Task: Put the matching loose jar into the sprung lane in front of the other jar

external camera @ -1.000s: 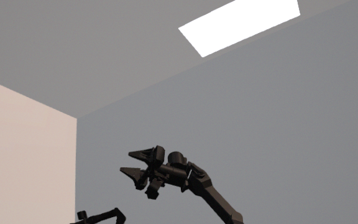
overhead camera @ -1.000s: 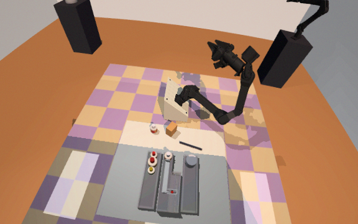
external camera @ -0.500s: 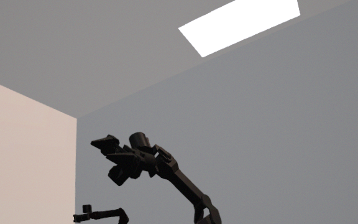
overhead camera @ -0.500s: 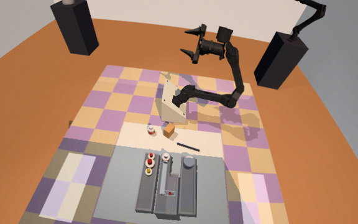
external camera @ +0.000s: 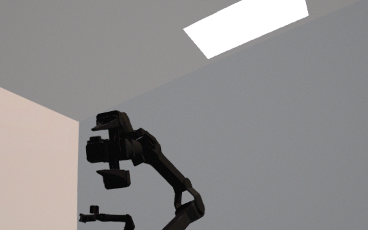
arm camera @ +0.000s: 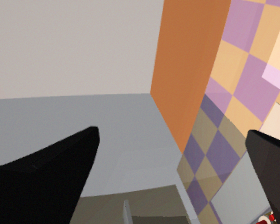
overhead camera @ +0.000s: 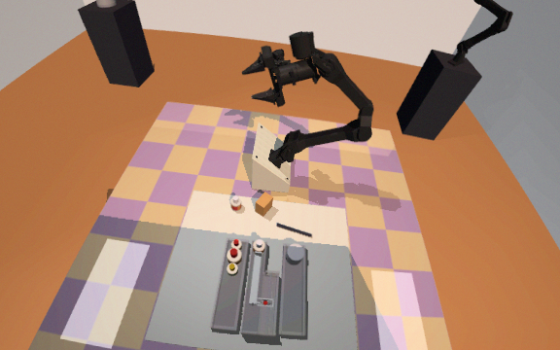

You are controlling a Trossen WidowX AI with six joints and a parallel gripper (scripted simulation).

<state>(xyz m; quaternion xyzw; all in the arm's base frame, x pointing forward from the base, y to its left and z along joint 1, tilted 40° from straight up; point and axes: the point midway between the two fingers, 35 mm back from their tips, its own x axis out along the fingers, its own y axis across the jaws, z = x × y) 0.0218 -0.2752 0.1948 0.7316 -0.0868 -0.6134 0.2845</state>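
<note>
The grey jar is 340 mm ahead of my gripper tip, 250 mm to the left of it and 410 mm below it. From my gripper tip the other things lie so: grey three-lane rack 480 mm ahead, 150 mm to the left, 420 mm below; then dark stick 230 mm ahead, 240 mm to the left, 430 mm below.
</note>
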